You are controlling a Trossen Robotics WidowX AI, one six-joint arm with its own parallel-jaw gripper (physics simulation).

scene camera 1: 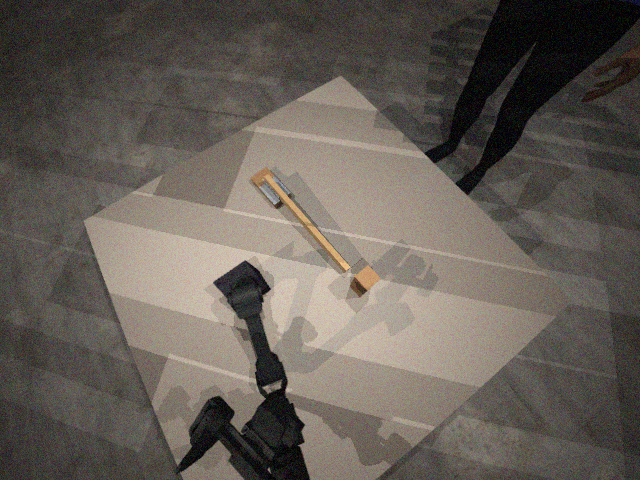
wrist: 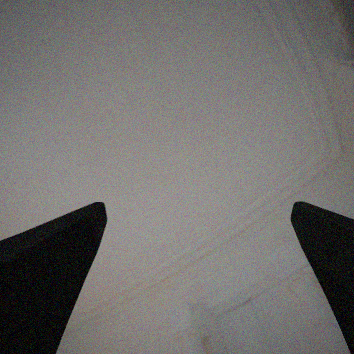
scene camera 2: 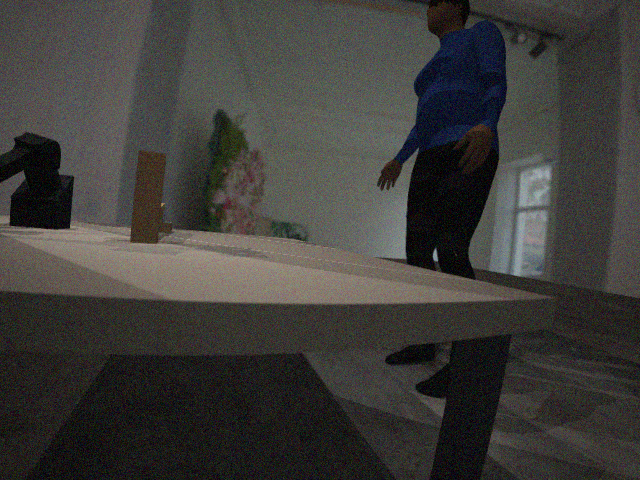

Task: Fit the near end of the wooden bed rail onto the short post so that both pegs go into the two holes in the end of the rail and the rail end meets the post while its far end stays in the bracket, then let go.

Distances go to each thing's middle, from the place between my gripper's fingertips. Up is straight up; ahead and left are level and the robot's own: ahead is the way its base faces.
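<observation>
Wooden bed rail (scene camera 1: 341,263): 470 mm below my hand, 340 mm left of it, 400 mm ahead of it.
</observation>
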